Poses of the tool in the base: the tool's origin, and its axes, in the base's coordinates. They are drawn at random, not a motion.
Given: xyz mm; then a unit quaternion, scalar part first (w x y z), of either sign.
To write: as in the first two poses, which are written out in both.
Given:
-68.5 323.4 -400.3 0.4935 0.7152 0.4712 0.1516
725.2 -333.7 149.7 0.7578 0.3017 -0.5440 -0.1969
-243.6 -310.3 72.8 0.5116 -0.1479 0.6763 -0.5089
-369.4 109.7 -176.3 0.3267 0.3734 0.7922 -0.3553
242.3 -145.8 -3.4 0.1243 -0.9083 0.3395 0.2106
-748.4 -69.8 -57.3 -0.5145 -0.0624 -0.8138 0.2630
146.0 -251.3 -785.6 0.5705 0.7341 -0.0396 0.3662
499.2 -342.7 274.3 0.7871 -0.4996 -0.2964 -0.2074
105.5 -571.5 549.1 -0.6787 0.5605 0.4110 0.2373
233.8 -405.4 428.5 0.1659 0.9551 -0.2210 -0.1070
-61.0 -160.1 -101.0 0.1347 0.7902 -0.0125 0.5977
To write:
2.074 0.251 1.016 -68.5 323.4 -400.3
1.246 -0.783 -1.085 725.2 -333.7 149.7
-1.521 0.572 -2.112 -243.6 -310.3 72.8
-2.603 0.899 2.525 -369.4 109.7 -176.3
-3.048 0.486 -0.692 242.3 -145.8 -3.4
-2.311 1.056 -2.791 -748.4 -69.8 -57.3
1.671 -0.622 0.459 146.0 -251.3 -785.6
-1.115 -0.739 -0.041 499.2 -342.7 274.3
-1.511 -0.968 0.247 105.5 -571.5 549.1
2.765 0.131 -0.480 233.8 -405.4 428.5
2.470 -1.247 0.460 -61.0 -160.1 -101.0

